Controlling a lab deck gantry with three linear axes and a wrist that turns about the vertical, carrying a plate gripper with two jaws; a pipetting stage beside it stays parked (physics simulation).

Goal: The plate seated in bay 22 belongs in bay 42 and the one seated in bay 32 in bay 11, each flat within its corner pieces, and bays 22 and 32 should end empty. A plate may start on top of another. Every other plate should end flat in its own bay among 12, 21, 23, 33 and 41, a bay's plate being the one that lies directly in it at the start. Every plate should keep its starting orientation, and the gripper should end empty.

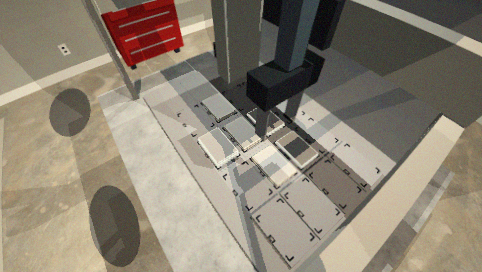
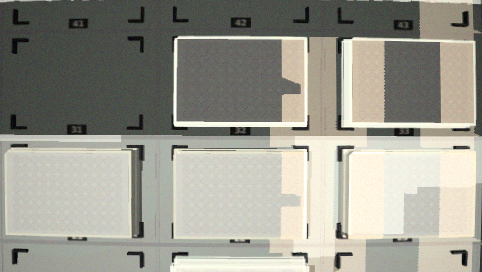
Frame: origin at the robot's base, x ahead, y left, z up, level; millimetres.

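Seen in the pictures: gripper, fingertip midpoint: (image 1: pixel 275 127); robot's base, link origin: (image 1: pixel 178 115).
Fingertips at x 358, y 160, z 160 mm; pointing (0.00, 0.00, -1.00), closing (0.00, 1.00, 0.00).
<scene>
Offsets run from my fingertips to a thing's middle. "spot": to the spot under its first point.
The bay 32 plate @[dx -130, dy +97, dz -152 mm] (image 1: pixel 265 120) (image 2: pixel 230 82) and bay 22 plate @[dx -130, dy -10, dz -152 mm] (image 1: pixel 242 132) (image 2: pixel 227 195) lie flat within their corner pieces. Part of bay 42 @[spot: dx -130, dy +173, dz -160 mm] (image 2: pixel 240 7) shows, with no plate on it; part of bay 11 @[spot: dx -294, dy -82, dz -160 mm] (image 2: pixel 77 260) shows bare. Plates in bay 21 @[spot: dx -284, dy -15, dz -145 mm] (image 1: pixel 218 107) (image 2: pixel 70 192), bay 23 @[spot: dx +38, dy -15, dz -145 mm] (image 1: pixel 273 165) (image 2: pixel 375 192) and bay 33 @[spot: dx +39, dy +94, dz -145 mm] (image 1: pixel 297 148) (image 2: pixel 412 82) look flat. The bay 12 plate @[dx -130, dy -117, dz -140 mm] (image 1: pixel 216 144) (image 2: pixel 240 265) looks taller, perhaps stacked. My gripper (image 1: pixel 276 129) is open and empty around the bay 32 area; its height is unclear.
Bay 31 @[spot: dx -294, dy +98, dz -160 mm] (image 2: pixel 77 82) is bare. The visible lower edge of bay 41 @[spot: dx -295, dy +171, dz -160 mm] (image 2: pixel 77 10) has no plate over it. A grey column (image 1: pixel 236 40) stands behind the plates. A pale beam (image 1: pixel 395 185) crosses the front right. A red drawer cabinet (image 1: pixel 147 37) stands behind the deck.
</scene>
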